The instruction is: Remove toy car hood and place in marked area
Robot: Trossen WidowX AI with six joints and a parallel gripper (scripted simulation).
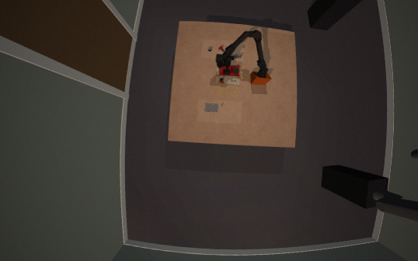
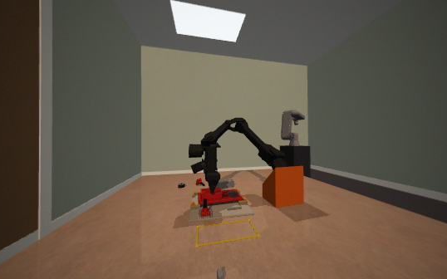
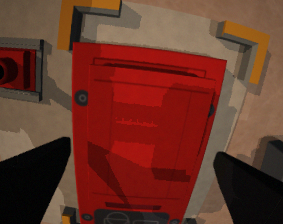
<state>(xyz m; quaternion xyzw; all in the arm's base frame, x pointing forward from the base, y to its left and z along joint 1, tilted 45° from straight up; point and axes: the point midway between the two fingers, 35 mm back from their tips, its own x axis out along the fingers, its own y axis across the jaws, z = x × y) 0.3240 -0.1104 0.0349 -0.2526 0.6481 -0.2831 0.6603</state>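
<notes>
The hood is 1 cm below my gripper tip. The rest, counted from my gripper tip: black wheel 15 cm ahead, 24 cm to the right, 5 cm below.
</notes>
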